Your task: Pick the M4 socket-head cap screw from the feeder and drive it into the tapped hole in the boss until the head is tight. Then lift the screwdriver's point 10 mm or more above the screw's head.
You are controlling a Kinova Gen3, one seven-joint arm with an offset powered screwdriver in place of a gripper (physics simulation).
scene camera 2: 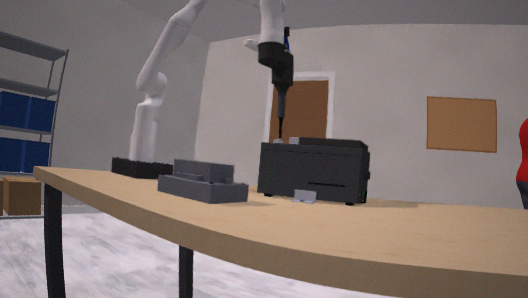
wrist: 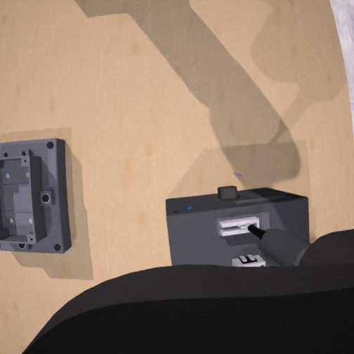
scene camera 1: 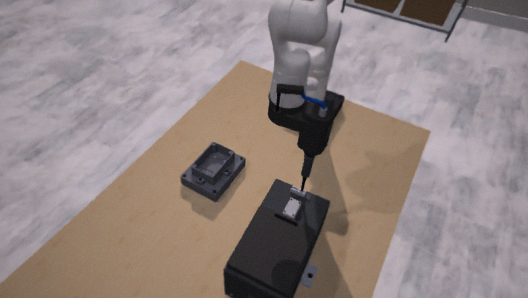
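Observation:
The black screw feeder (scene camera 1: 260, 240) (scene camera 2: 310, 167) (wrist: 200, 240) stands on the table. My screwdriver (scene camera 1: 302, 189) (scene camera 2: 280, 139) (wrist: 250, 228) points down, its bit tip at the silver pick-up block (scene camera 1: 297, 191) (wrist: 232, 231) on the feeder's top. In the wrist view a small pale shape (wrist: 243, 227) lies in the block's slot at the tip; I cannot tell whether it is the screw or whether it sits on the bit. The grey housing (scene camera 1: 198, 187) (scene camera 2: 220, 192) (wrist: 61, 200) stands apart from the feeder. A round boss with a dark hole (wrist: 45, 198) shows on its side.
A white slotted block (scene camera 1: 292, 208) (wrist: 255, 261) sits on the feeder beside the pick-up block. A small grey bracket (scene camera 1: 307, 277) (scene camera 2: 304, 197) is at the feeder's foot. A black knob (wrist: 227, 193) juts from the feeder's end. The arm's base (scene camera 2: 140, 168) stands on the wooden table (scene camera 1: 125, 225).

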